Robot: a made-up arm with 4 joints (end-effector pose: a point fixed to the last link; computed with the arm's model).
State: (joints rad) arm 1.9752 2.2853 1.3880 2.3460
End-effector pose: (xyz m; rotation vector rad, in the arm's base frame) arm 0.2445 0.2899 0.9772 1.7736 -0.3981 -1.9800
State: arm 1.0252 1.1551 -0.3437 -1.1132
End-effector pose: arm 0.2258 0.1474 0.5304 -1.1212 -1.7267 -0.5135
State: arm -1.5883 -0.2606 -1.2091 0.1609
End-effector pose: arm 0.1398 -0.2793 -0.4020 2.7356 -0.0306 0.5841
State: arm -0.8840 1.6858 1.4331 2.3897
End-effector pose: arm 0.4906 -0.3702 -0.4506 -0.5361 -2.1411 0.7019
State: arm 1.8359 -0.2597 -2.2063 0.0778
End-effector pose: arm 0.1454 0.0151 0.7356 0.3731 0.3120 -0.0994
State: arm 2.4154 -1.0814 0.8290 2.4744
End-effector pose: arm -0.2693 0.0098 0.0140 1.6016 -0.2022 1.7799
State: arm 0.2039 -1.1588 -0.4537 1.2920
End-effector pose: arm 0.0015 -0.0388 0.5889 -0.5399 1.5131 1.1249
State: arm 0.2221 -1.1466 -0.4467 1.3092
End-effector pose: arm 0.0018 -0.0272 0.5878 -0.5607 1.5349 1.0960
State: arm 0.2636 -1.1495 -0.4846 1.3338
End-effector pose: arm 0.0160 -0.0132 0.5850 -0.5730 1.6027 1.0847
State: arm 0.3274 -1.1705 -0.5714 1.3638
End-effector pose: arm 0.0443 0.0016 0.5783 -0.5701 1.7184 1.0931
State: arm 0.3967 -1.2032 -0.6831 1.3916
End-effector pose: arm 0.0785 0.0139 0.5662 -0.5486 1.8539 1.1129
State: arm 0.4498 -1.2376 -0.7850 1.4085
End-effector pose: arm 0.1078 0.0200 0.5519 -0.5140 1.9678 1.1372
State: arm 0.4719 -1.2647 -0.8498 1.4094
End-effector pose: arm 0.1251 0.0185 0.5418 -0.4797 2.0273 1.1646
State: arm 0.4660 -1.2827 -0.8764 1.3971
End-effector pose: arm 0.1313 0.0115 0.5384 -0.4541 2.0337 1.1947
